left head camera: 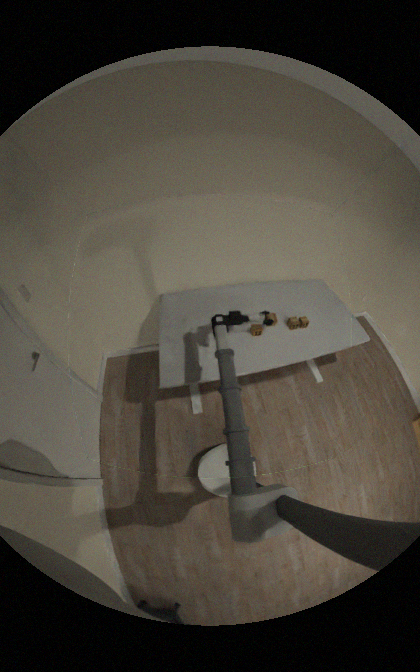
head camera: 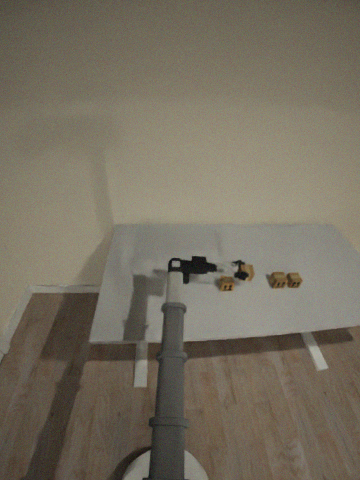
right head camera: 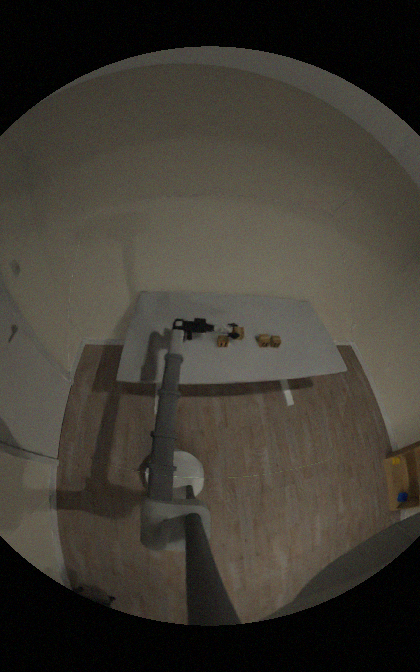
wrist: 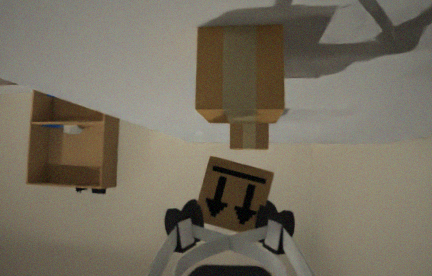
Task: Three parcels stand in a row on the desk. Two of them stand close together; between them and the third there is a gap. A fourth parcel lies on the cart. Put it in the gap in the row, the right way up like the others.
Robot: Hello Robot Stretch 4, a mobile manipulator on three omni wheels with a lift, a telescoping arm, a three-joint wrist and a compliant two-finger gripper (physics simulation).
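Places are measured from the robot's base along level axes (x ahead, y left, z up), in millimetres.
Pixels of known places: gripper, between the fingertips: (head camera: 246,269) (wrist: 229,217).
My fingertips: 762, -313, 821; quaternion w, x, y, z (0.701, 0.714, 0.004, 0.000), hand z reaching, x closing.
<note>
Ahead of a thing's pixels: the offset from my fingertips to its middle, as dx, dy, dz. Level surfaces: height alone.
My gripper (head camera: 241,270) (left head camera: 267,318) (right head camera: 233,331) (wrist: 229,217) is shut on a brown parcel @[+3, -2, -22] (head camera: 248,272) (left head camera: 272,318) (right head camera: 240,332) (wrist: 236,192), held above the desk @[dz -129] (head camera: 300,245) (wrist: 100,45), slightly tilted. Its arrows face the wrist camera and point away from the desk. In the head view it appears right of and behind the single parcel @[+6, +70, -104] (head camera: 227,284) (left head camera: 256,330) (right head camera: 223,341) (wrist: 240,65), left of the close pair, a nearer parcel @[+33, -191, -100] (head camera: 278,280) (left head camera: 293,323) (right head camera: 263,340) and an end parcel @[+36, -273, -102] (head camera: 294,280) (left head camera: 304,322) (right head camera: 275,341). The wrist view is upside down; part of the pair shows behind the single parcel. The cart is not identifiable.
A wall (head camera: 200,165) rises behind the desk. My extended arm (head camera: 172,360) (left head camera: 232,400) (right head camera: 166,410) crosses the desk's front edge from the robot. A wooden shelf unit (wrist: 110,150) stands beyond the desk at the left of the wrist view.
</note>
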